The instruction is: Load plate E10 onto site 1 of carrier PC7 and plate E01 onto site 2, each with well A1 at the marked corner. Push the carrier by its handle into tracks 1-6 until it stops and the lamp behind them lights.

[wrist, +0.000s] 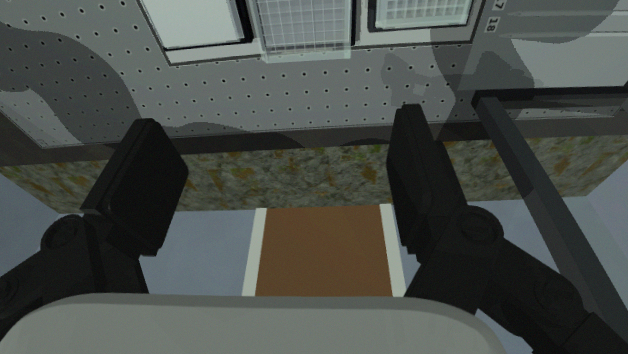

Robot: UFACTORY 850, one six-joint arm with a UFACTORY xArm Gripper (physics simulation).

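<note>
My gripper (278,139) is open with nothing between its fingers, which stand wide apart above the front part of the perforated plate. Beyond the fingertips, at the top edge of the wrist view, a pale-rimmed holder (215,53) shows in part. At its left is a plain whitish rectangular piece (195,22). In the middle a clear gridded plate (306,30) reaches over the holder's near rim. At the right a clear plate with wells (422,11) sits inside the rim. No plate labels or A1 corners can be read. The carrier's handle and the lamp cannot be made out.
Track number 18 (492,24) is beside a pale grooved deck (560,65) at the upper right. A dark frame bar (530,175) slants down right of my right finger. A perforated plate (300,95) lies behind the mottled stone edge (290,175). A brown panel (325,250) lies below.
</note>
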